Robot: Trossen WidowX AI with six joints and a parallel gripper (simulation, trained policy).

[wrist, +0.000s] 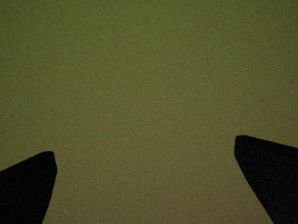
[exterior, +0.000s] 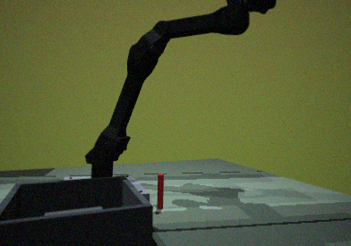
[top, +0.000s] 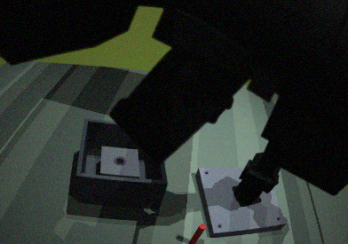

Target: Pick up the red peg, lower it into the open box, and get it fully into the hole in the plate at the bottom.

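Now: the red peg 490 mm below my gripper tip, 250 mm behind it and 60 mm to the right of it. From my gripper tip the other things lie so: plate: 490 mm below, 270 mm to the right, 130 mm behind; box: 500 mm below, 270 mm to the right, 130 mm behind.
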